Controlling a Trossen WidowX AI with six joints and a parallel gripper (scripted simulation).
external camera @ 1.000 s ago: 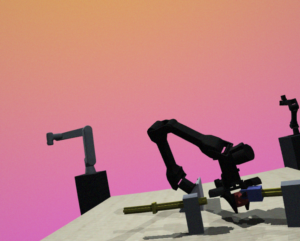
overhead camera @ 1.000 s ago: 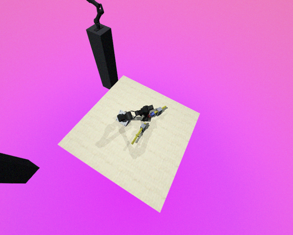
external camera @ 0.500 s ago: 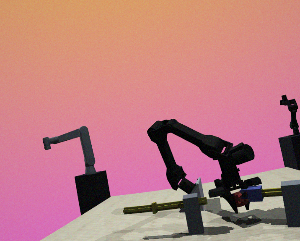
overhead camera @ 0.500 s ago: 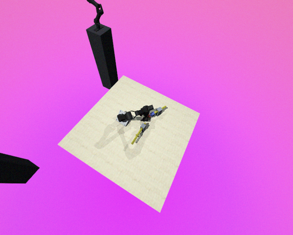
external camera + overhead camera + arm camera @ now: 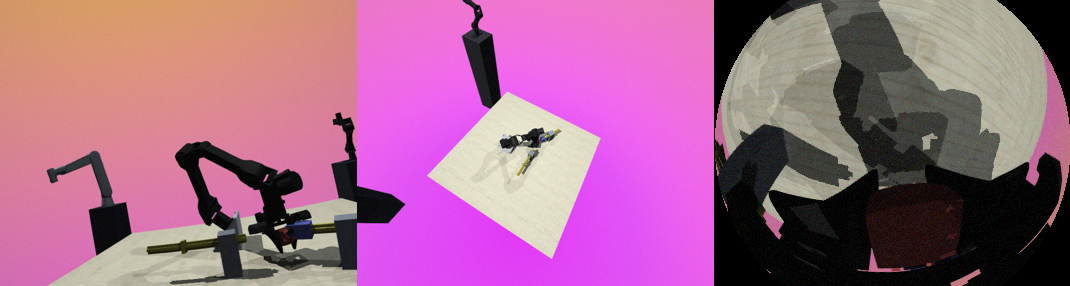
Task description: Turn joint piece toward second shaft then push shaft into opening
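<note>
Now: the red square joint piece 5 cm above my gripper tip.
</note>
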